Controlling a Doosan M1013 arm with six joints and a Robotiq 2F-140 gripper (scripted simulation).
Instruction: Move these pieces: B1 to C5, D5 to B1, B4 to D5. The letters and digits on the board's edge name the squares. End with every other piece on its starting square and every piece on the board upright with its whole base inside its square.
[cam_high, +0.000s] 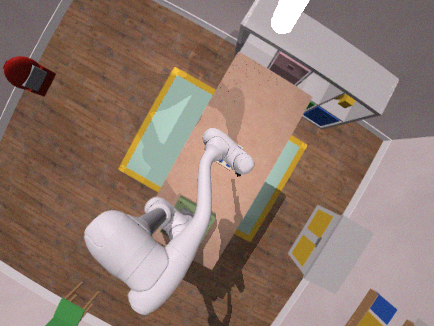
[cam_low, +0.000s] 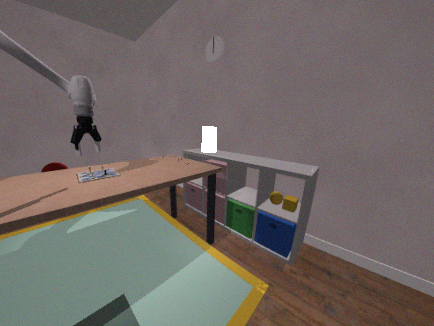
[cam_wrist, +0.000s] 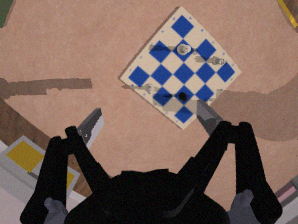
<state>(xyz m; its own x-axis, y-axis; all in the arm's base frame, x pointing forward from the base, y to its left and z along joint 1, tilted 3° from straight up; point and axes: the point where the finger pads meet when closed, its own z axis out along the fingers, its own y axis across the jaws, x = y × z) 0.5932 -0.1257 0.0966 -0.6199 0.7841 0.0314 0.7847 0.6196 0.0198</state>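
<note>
Now: hand 15 cm above the dark chess piece, 8 cm short of it and 3 cm to the right of it. Round my hand: chessboard: 16 cm below, 7 cm to the left, 5 cm ahead.
</note>
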